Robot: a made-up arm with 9 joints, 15 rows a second.
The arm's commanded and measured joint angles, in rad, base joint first. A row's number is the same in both.
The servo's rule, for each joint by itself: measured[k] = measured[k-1] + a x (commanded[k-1-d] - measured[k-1]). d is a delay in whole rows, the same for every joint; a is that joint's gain. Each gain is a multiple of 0.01, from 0.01 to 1. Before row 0 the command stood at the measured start. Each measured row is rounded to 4 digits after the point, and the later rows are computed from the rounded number. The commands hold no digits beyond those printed.
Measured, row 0:
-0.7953 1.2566 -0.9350 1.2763 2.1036 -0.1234 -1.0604 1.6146 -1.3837
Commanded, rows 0 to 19:
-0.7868 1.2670 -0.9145 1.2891 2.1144 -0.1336 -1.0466 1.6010 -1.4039
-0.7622 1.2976 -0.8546 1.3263 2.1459 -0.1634 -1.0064 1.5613 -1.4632
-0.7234 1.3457 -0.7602 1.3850 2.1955 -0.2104 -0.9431 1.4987 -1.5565
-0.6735 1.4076 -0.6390 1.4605 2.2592 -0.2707 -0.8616 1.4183 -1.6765
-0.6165 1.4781 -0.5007 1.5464 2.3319 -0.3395 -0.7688 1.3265 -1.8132
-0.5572 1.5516 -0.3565 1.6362 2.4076 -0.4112 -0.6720 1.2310 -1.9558
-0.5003 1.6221 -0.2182 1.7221 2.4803 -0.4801 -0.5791 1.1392 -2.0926
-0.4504 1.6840 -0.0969 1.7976 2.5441 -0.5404 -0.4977 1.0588 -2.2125
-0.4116 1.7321 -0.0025 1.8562 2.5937 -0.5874 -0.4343 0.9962 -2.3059
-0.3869 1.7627 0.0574 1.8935 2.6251 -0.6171 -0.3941 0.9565 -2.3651
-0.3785 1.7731 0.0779 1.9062 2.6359 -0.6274 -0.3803 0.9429 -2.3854
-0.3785 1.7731 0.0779 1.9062 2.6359 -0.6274 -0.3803 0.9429 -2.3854
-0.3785 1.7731 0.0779 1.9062 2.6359 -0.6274 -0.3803 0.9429 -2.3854
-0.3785 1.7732 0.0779 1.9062 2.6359 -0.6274 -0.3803 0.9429 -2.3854
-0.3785 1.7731 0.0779 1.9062 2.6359 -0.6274 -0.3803 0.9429 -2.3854
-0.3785 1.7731 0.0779 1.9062 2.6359 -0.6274 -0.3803 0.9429 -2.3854
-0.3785 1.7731 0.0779 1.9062 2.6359 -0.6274 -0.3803 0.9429 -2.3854
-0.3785 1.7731 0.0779 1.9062 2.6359 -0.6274 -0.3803 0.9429 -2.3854
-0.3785 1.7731 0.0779 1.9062 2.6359 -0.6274 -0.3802 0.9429 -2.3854
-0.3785 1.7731 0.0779 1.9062 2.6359 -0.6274 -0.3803 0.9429 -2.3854
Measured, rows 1 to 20:
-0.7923 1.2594 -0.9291 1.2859 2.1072 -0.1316 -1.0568 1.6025 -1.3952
-0.7818 1.2697 -0.9075 1.3162 2.1200 -0.1570 -1.0437 1.5658 -1.4340
-0.7614 1.2902 -0.8648 1.3678 2.1449 -0.1997 -1.0175 1.5061 -1.5038
-0.7306 1.3219 -0.7993 1.4373 2.1826 -0.2565 -0.9770 1.4280 -1.6022
-0.6907 1.3641 -0.7127 1.5191 2.2319 -0.3229 -0.9229 1.3377 -1.7225
-0.6440 1.4147 -0.6094 1.6069 2.2899 -0.3935 -0.8577 1.2427 -1.8555
-0.5937 1.4707 -0.4960 1.6933 2.3527 -0.4628 -0.7853 1.1506 -1.9906
-0.5435 1.5283 -0.3803 1.7715 2.4159 -0.5249 -0.7105 1.0689 -2.1171
-0.4973 1.5833 -0.2707 1.8350 2.4746 -0.5749 -0.6387 1.0042 -2.2247
-0.4587 1.6317 -0.1756 1.8789 2.5243 -0.6087 -0.5751 0.9617 -2.3047
-0.4306 1.6699 -0.1021 1.8994 2.5611 -0.6237 -0.5245 0.9450 -2.3507
-0.4124 1.6978 -0.0499 1.9045 2.5858 -0.6267 -0.4870 0.9431 -2.3705
-0.4005 1.7181 -0.0128 1.9058 2.6023 -0.6273 -0.4593 0.9429 -2.3790
-0.3928 1.7330 0.0135 1.9061 2.6134 -0.6274 -0.4388 0.9429 -2.3826
-0.3878 1.7438 0.0322 1.9062 2.6208 -0.6274 -0.4236 0.9429 -2.3842
-0.3845 1.7517 0.0455 1.9062 2.6258 -0.6274 -0.4123 0.9429 -2.3849
-0.3824 1.7575 0.0549 1.9062 2.6291 -0.6274 -0.4040 0.9429 -2.3852
-0.3810 1.7617 0.0616 1.9062 2.6313 -0.6274 -0.3978 0.9429 -2.3853
-0.3801 1.7648 0.0663 1.9062 2.6328 -0.6274 -0.3932 0.9429 -2.3854
-0.3795 1.7670 0.0697 1.9062 2.6338 -0.6274 -0.3898 0.9429 -2.3854
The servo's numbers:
d 0
a 0.35 0.27 0.29 0.75 0.33 0.80 0.26 0.89 0.57

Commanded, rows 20 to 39:
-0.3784 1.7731 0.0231 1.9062 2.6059 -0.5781 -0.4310 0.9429 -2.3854
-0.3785 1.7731 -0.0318 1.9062 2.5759 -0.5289 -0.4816 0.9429 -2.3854
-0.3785 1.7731 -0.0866 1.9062 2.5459 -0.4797 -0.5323 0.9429 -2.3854
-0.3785 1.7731 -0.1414 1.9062 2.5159 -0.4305 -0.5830 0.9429 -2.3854
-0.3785 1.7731 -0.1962 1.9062 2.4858 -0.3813 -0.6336 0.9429 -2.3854
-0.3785 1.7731 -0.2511 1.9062 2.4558 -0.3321 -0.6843 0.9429 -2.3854
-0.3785 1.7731 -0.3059 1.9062 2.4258 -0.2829 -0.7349 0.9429 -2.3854
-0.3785 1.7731 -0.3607 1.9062 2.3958 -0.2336 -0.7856 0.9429 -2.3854
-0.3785 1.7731 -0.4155 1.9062 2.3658 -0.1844 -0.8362 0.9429 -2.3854
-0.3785 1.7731 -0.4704 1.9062 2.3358 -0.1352 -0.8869 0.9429 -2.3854
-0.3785 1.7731 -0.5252 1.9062 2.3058 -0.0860 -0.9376 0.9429 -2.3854
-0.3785 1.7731 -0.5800 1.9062 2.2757 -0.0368 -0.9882 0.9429 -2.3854
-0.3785 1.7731 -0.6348 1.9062 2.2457 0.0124 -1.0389 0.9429 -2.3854
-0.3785 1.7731 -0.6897 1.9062 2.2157 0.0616 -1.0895 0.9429 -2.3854
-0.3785 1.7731 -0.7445 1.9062 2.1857 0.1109 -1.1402 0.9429 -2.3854
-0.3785 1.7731 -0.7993 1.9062 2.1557 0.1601 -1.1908 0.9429 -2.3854
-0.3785 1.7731 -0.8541 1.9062 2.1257 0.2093 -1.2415 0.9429 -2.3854
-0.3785 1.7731 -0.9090 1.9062 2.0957 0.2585 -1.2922 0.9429 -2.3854
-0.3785 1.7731 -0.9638 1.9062 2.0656 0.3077 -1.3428 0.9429 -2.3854
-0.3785 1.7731 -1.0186 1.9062 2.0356 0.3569 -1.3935 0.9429 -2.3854
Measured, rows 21 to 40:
-0.3791 1.7686 0.0562 1.9062 2.6246 -0.5880 -0.4005 0.9429 -2.3854
-0.3789 1.7698 0.0307 1.9062 2.6085 -0.5407 -0.4216 0.9429 -2.3854
-0.3788 1.7707 -0.0033 1.9062 2.5878 -0.4919 -0.4504 0.9429 -2.3854
-0.3787 1.7713 -0.0433 1.9062 2.5641 -0.4428 -0.4849 0.9429 -2.3854
-0.3786 1.7718 -0.0876 1.9062 2.5383 -0.3936 -0.5236 0.9429 -2.3854
-0.3786 1.7722 -0.1350 1.9062 2.5111 -0.3444 -0.5654 0.9429 -2.3854
-0.3786 1.7724 -0.1846 1.9062 2.4830 -0.2952 -0.6095 0.9429 -2.3854
-0.3786 1.7726 -0.2357 1.9062 2.4542 -0.2459 -0.6553 0.9429 -2.3854
-0.3786 1.7727 -0.2878 1.9062 2.4250 -0.1967 -0.7023 0.9429 -2.3854
-0.3786 1.7728 -0.3408 1.9062 2.3956 -0.1475 -0.7503 0.9429 -2.3854
-0.3786 1.7729 -0.3943 1.9062 2.3660 -0.0983 -0.7990 0.9429 -2.3854
-0.3786 1.7730 -0.4482 1.9062 2.3362 -0.0491 -0.8482 0.9429 -2.3854
-0.3786 1.7730 -0.5023 1.9062 2.3063 0.0001 -0.8978 0.9429 -2.3854
-0.3786 1.7730 -0.5566 1.9062 2.2764 0.0493 -0.9476 0.9429 -2.3854
-0.3786 1.7730 -0.6111 1.9062 2.2465 0.0986 -0.9977 0.9429 -2.3854
-0.3786 1.7730 -0.6657 1.9062 2.2165 0.1478 -1.0479 0.9429 -2.3854
-0.3786 1.7730 -0.7203 1.9062 2.1865 0.1970 -1.0982 0.9429 -2.3854
-0.3786 1.7730 -0.7750 1.9062 2.1565 0.2462 -1.1486 0.9429 -2.3854
-0.3786 1.7730 -0.8298 1.9062 2.1265 0.2954 -1.1991 0.9429 -2.3854
-0.3786 1.7730 -0.8846 1.9062 2.0965 0.3446 -1.2496 0.9429 -2.3854

